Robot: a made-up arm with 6 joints. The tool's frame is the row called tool.
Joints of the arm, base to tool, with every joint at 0 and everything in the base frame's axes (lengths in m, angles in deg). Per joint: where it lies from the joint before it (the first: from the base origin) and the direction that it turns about. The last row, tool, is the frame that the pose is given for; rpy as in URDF.
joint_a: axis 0 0 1 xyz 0.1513 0.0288 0.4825
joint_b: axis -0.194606 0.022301 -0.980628 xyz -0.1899 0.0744 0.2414
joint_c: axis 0 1 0 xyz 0.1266 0.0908 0.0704
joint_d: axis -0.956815 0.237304 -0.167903 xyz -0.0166 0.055 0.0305
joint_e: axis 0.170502 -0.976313 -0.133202 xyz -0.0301 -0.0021 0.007
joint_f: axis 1 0 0 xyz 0.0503 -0.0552 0.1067
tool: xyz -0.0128 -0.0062 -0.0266 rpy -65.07 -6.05 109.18
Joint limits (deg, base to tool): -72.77..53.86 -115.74..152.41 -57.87..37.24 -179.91..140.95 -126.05..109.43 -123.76..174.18
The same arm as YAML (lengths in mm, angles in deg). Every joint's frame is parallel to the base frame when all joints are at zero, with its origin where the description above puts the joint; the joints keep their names.
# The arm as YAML. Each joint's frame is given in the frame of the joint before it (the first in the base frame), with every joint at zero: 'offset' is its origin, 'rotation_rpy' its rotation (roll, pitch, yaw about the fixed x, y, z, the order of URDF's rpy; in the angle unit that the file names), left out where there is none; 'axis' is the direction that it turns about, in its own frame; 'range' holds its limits. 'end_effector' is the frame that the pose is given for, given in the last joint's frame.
length_unit: mm
angle_unit: deg
chain:
  - id: joint_a
    offset: [151.3, 28.8, 482.5]
    axis: [0.0, 0.0, 1.0]
    range: [-72.77, 53.86]
  - id: joint_b
    offset: [-189.9, 74.4, 241.4]
    axis: [-0.194606, 0.022301, -0.980628]
    range: [-115.74, 152.41]
  - id: joint_c
    offset: [126.6, 90.8, 70.4]
    axis: [0.0, 1.0, 0.0]
    range: [-57.87, 37.24]
  - id: joint_d
    offset: [-16.6, 55.0, 30.5]
    axis: [-0.956815, 0.237304, -0.167903]
    range: [-179.91, 140.95]
  - id: joint_e
    offset: [-30.1, -2.1, 7.0]
    axis: [0.170502, -0.976313, -0.133202]
    range: [-126.05, 109.43]
  - id: joint_f
    offset: [50.3, -55.2, 106.7]
    axis: [1.0, 0.0, 0.0]
    range: [-123.76, 174.18]
end_effector:
  offset: [-12.8, -6.2, -26.6]
  rotation_rpy: [-65.07, -6.05, 109.18]

